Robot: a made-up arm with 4 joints. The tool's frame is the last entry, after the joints. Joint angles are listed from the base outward.
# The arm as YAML. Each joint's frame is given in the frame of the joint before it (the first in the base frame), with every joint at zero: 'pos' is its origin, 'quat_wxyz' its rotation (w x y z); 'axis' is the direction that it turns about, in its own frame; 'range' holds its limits. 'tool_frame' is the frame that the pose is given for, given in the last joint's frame.
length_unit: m
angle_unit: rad
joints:
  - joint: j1
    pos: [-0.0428, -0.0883, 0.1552]
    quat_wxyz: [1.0, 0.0, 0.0, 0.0]
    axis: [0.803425, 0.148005, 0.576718]
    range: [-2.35, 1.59]
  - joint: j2
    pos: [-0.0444, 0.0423, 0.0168]
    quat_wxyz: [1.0, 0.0, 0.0, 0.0]
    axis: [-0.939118, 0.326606, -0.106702]
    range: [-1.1, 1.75]
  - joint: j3
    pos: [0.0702, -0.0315, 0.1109]
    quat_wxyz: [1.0, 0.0, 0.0, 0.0]
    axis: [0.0, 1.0, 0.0]
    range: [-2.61, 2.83]
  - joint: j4
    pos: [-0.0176, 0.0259, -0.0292]
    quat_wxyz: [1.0, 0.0, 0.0, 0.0]
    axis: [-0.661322, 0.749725, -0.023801]
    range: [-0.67, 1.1]
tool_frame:
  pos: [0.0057, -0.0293, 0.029]
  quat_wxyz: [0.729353, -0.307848, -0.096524, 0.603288]
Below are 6 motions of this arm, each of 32 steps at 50 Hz.
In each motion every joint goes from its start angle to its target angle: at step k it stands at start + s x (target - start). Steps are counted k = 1, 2, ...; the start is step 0. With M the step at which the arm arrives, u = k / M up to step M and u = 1 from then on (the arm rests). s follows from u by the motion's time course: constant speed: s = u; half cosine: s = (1 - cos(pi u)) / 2; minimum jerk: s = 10 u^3 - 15 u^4 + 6 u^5.
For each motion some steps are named. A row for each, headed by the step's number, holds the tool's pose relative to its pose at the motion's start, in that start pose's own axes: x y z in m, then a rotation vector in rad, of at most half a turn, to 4 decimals.
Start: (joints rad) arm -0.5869 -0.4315 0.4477 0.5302
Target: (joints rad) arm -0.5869 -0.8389 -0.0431 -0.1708
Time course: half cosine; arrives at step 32
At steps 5, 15, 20, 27, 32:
5: -0.0025 0.0020 -0.0020 -0.0568 -0.0456 -0.0407
15: -0.0157 0.0145 -0.0196 -0.4238 -0.3621 -0.3134
20: -0.0202 0.0202 -0.0334 -0.6405 -0.5651 -0.4841
27: -0.0217 0.0237 -0.0488 -0.8592 -0.7801 -0.6657
32: -0.0216 0.0242 -0.0525 -0.9101 -0.8313 -0.7094

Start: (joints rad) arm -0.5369 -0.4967 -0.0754 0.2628
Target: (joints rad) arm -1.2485 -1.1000 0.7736 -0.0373
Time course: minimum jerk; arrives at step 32
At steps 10, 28, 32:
10: -0.0009 0.0084 0.0023 0.0458 -0.0098 -0.0122
28: -0.0019 0.0475 0.0076 0.2113 -0.0614 -0.0282
32: -0.0019 0.0482 0.0076 0.2144 -0.0620 -0.0276

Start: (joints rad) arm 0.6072 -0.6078 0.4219 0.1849
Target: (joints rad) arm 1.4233 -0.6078 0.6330 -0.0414
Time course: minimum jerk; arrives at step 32
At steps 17, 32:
17: -0.0378 -0.0164 -0.0260 0.1551 -0.4823 0.1391
32: -0.0560 -0.0307 -0.0575 0.2957 -0.8516 0.2538

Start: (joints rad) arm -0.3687 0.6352 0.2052 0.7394
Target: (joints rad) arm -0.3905 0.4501 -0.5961 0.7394
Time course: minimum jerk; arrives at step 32
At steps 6, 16, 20, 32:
6: -0.0007 0.0004 -0.0004 -0.0302 -0.0053 -0.0295
16: -0.0068 0.0047 -0.0047 -0.2997 -0.0557 -0.3120
20: -0.0095 0.0071 -0.0073 -0.4268 -0.0810 -0.4595
32: -0.0125 0.0101 -0.0107 -0.5756 -0.1112 -0.6461

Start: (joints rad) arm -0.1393 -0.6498 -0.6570 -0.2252
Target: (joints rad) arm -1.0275 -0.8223 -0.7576 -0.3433
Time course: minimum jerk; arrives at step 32
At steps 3, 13, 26, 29, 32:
3: 0.0003 0.0002 0.0003 -0.0049 0.0009 0.0030
13: 0.0142 0.0098 0.0114 -0.2245 0.0309 0.1435
26: 0.0359 0.0374 0.0245 -0.6308 0.0258 0.4545
29: 0.0370 0.0396 0.0250 -0.6565 0.0226 0.4772
32: 0.0372 0.0399 0.0251 -0.6609 0.0220 0.4811

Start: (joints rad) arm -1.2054 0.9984 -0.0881 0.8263
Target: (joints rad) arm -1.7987 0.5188 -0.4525 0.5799
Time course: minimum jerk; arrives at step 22
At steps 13, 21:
13: -0.0045 -0.0009 -0.0040 -0.0563 -0.0771 -0.4246
21: -0.0042 0.0020 -0.0051 -0.1148 -0.0639 -0.6501

